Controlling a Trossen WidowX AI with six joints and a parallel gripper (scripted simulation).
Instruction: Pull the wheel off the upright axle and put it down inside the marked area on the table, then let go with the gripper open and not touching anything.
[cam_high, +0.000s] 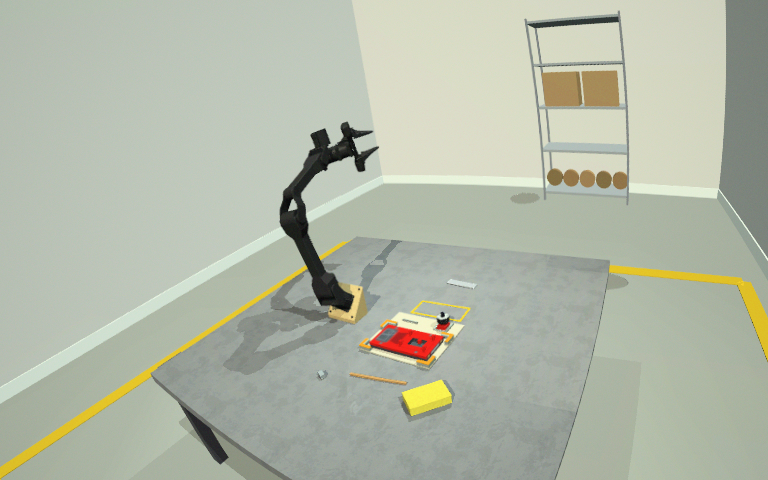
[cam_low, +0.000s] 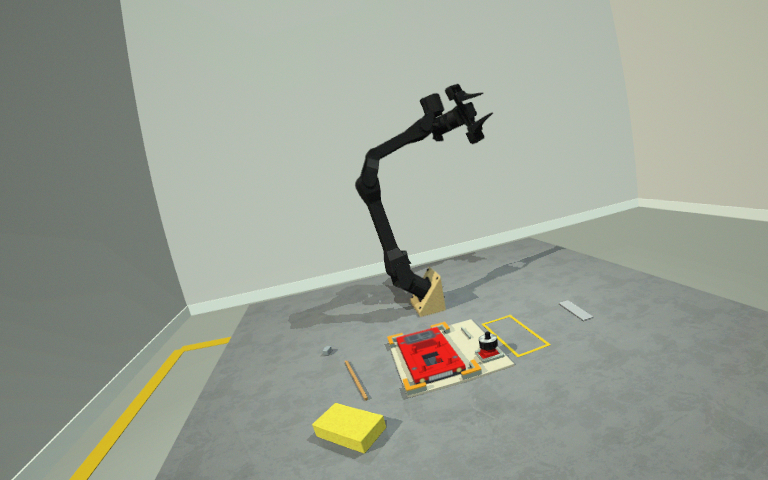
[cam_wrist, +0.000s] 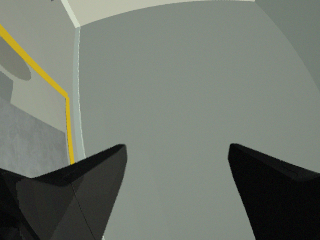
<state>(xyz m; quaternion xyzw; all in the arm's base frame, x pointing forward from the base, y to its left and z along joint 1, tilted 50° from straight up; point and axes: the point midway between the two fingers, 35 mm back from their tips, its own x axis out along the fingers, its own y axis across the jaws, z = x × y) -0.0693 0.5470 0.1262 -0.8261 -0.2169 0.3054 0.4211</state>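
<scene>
Now: gripper tip 34 cm short of the wheel, 20 cm to the left of it and 53 cm above it. From my gripper tip the other things lie so: grey flat strip (24 cm ahead, 7 cm to the left, 56 cm below); then thin wooden stick (31 cm ahead, 50 cm to the right, 56 cm below); then small grey cube (16 cm ahead, 58 cm to the right, 56 cm below).
</scene>
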